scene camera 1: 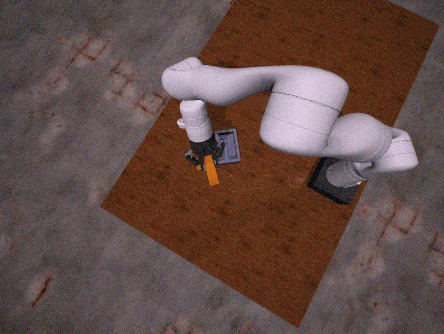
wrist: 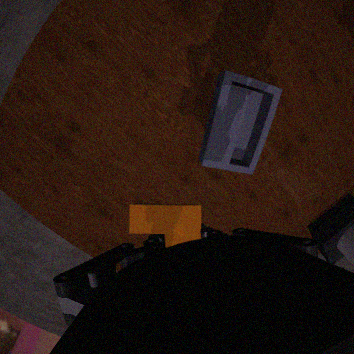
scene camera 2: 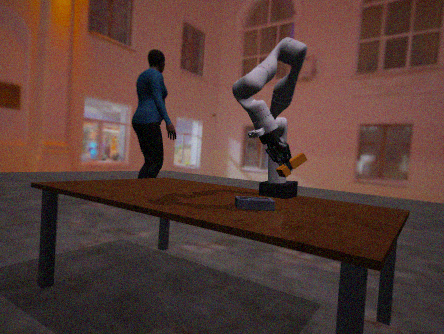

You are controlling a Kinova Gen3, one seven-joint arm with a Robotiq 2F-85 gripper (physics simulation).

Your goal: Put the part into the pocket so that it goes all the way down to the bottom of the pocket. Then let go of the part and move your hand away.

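Seen in the pictures: gripper, fingertip midpoint: [scene camera 1: 210, 167] [wrist: 180, 235] [scene camera 2: 288, 171]; arm's base, link origin: [scene camera 1: 338, 175] [wrist: 349, 236] [scene camera 2: 276, 182].
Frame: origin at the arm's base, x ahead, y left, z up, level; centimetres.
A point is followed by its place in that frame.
The orange part [scene camera 1: 212, 171] {y 26.9, x 39.6, z 13.0 cm} [scene camera 2: 295, 163] {y 28.2, x 41.1, z 11.0 cm} [wrist: 170, 219] {y 24.5, x 44.7, z 9.2 cm} is a blocky piece, held in the air and tilted in the scene camera 2 view. My gripper [scene camera 1: 204, 164] {y 25.9, x 41.6, z 8.0 cm} [scene camera 2: 286, 161] [wrist: 180, 235] {y 25.9, x 41.6, z 8.0 cm} is shut on it and leans over; the dark hand hides some of the part. The blue-grey block with the pocket [scene camera 1: 237, 147] {y 11.5, x 38.5, z -3.5 cm} [scene camera 2: 256, 204] {y 16.3, x 45.6, z -5.1 cm} [wrist: 227, 169] {y 18.5, x 37.9, z -3.6 cm} lies on the table, beside the gripper in the scene camera 1 view. In the wrist view it is above and right of the part, apart from it. The pocket holds no part, and shadow covers some of its inside.
The brown wooden table [scene camera 1: 220, 240] {y 46.4, x 23.6, z -7.1 cm} [scene camera 2: 125, 195] {y -33.6, x 67.0, z -7.1 cm} [wrist: 90, 165] {y 37.4, x 52.2, z -7.2 cm} carries the block and the arm's dark base [scene camera 1: 325, 187] {y 6.9, x 1.8, z 0.1 cm} [scene camera 2: 277, 189] {y 3.8, x 6.2, z -3.1 cm}. A person in a blue top [scene camera 2: 150, 97] stands beyond the table in the scene camera 2 view.
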